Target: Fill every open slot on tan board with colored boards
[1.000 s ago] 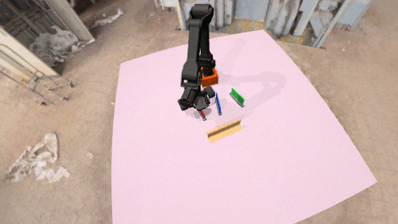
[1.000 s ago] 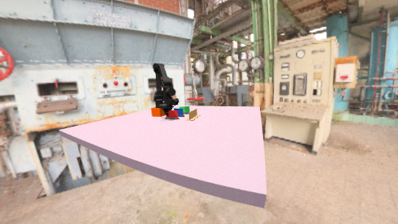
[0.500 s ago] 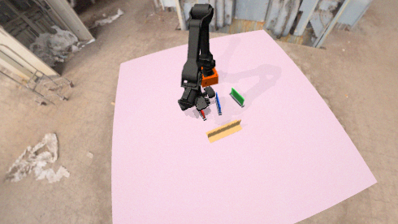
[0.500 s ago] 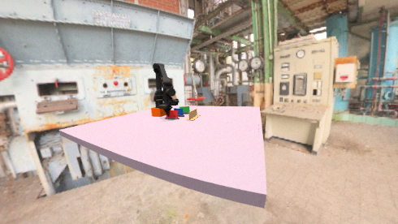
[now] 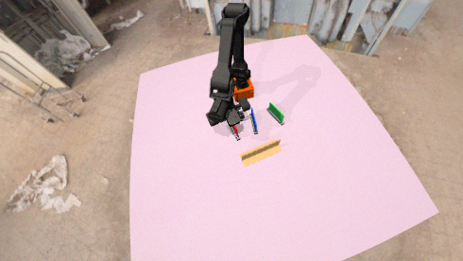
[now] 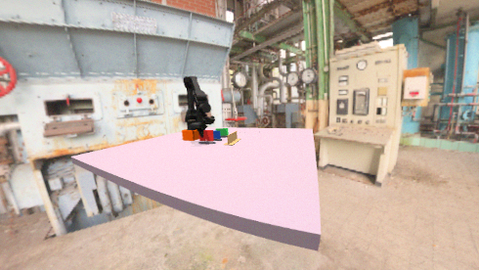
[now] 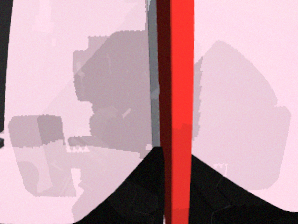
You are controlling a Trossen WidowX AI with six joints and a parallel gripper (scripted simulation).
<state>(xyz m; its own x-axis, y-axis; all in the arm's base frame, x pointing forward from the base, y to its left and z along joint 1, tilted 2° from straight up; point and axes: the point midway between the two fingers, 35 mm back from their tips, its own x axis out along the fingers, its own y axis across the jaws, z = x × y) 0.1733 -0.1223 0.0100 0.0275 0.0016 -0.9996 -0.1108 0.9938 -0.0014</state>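
Right now the tan board is 180 mm ahead of my gripper tip, 80 mm to the left of it and 20 mm below it. Also, from my gripper tip: blue board: 100 mm to the left, 30 mm ahead, 20 mm below; then red board: 20 mm ahead; then green board: 220 mm to the left, 30 mm ahead, 20 mm below.
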